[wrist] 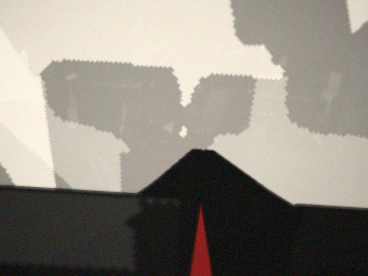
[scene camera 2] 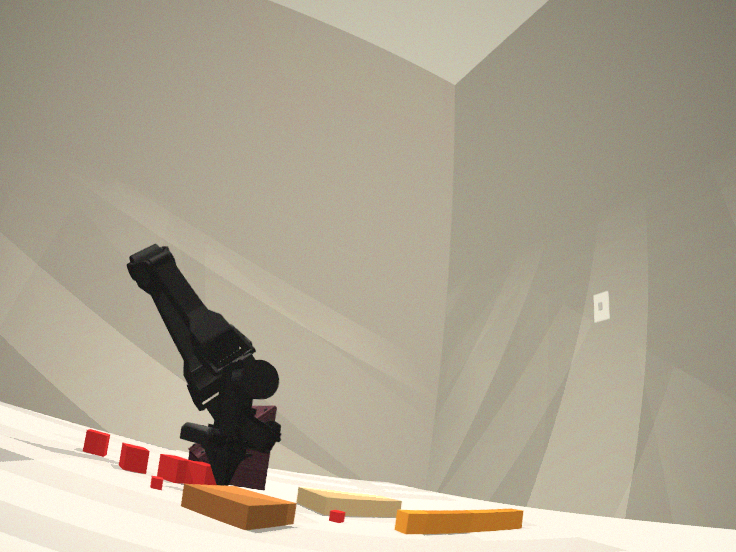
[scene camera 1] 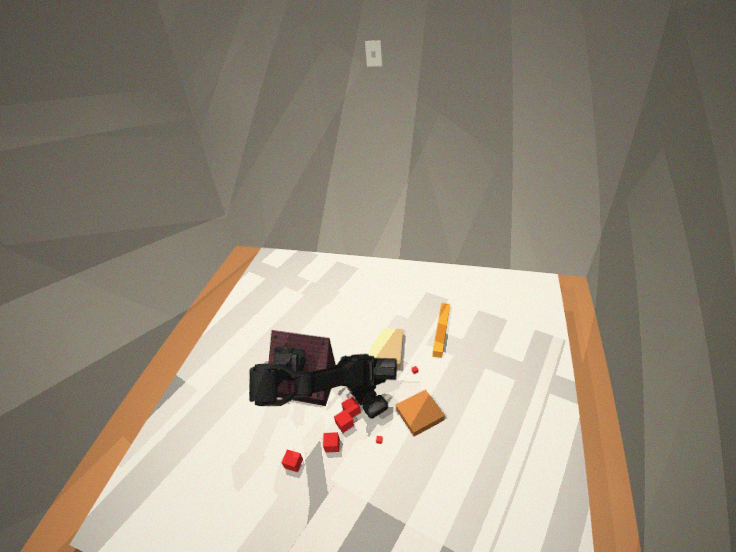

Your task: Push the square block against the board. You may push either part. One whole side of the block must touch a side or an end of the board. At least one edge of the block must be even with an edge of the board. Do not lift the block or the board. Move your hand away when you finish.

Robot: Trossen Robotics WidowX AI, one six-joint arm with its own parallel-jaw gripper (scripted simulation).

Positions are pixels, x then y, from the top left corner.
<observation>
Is my gripper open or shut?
Shut.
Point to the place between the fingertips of my gripper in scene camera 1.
364,403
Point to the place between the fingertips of my gripper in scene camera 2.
At 221,490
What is my gripper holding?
Nothing.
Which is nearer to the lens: the cream flat slab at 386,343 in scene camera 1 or the orange square block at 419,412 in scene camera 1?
The orange square block.
</observation>
